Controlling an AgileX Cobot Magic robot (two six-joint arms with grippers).
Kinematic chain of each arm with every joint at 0, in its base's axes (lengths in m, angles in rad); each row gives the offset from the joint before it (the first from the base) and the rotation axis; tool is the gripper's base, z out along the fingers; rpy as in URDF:
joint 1: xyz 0 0 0.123 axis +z
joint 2: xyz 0 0 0 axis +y
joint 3: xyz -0.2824 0 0.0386 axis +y
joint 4: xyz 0.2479 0 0.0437 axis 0.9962 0 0.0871
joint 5: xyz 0 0 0 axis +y
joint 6: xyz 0.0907 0 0.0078 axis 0.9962 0 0.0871
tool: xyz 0 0 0 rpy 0 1.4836 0
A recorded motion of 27 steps. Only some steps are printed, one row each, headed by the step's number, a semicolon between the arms.
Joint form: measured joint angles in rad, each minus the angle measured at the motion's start. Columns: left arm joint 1, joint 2, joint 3, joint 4, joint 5, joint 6; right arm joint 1, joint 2, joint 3, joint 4, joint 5, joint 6.
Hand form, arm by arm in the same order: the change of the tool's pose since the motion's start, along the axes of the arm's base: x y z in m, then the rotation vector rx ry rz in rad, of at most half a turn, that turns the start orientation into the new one. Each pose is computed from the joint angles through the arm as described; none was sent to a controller.
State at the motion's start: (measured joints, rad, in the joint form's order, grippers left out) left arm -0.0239 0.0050 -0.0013 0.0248 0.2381 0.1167; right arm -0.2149 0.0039 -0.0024 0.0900 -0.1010 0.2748
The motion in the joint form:
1: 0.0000 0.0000 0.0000 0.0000 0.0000 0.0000; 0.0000 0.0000 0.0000 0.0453 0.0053 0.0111
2: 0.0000 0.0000 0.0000 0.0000 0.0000 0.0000; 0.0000 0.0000 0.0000 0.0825 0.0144 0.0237
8: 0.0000 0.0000 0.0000 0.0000 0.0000 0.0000; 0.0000 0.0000 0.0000 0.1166 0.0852 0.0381
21: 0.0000 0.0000 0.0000 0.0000 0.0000 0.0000; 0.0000 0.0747 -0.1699 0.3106 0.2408 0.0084
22: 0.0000 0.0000 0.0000 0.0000 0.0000 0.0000; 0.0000 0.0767 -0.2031 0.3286 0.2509 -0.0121
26: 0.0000 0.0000 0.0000 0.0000 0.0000 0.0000; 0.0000 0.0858 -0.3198 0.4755 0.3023 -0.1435
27: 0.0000 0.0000 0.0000 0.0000 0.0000 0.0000; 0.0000 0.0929 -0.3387 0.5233 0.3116 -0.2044
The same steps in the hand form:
1: 0.0000 0.0000 0.0000 0.0000 0.0000 0.0000; 0.0000 -0.0004 -0.0005 0.0558 -0.0069 0.0065
2: 0.0000 0.0000 0.0000 0.0000 0.0000 0.0000; 0.0001 -0.0006 -0.0014 0.1059 -0.0088 0.0132
8: 0.0000 0.0000 0.0000 0.0000 0.0000 0.0000; 0.0012 0.0003 -0.0077 0.1671 0.0495 0.0280
21: 0.0000 0.0000 0.0000 0.0000 0.0000 0.0000; 0.0011 0.0057 0.0322 0.3293 0.0717 0.1001
22: 0.0000 0.0000 0.0000 0.0000 0.0000 0.0000; -0.0010 0.0068 0.0424 0.3196 0.0515 0.1094
26: 0.0000 0.0000 0.0000 0.0000 0.0000 0.0000; -0.0098 0.0130 0.0770 0.3037 -0.0123 0.1677
27: 0.0000 0.0000 0.0000 0.0000 0.0000 0.0000; -0.0105 0.0144 0.0825 0.2851 -0.0163 0.1797

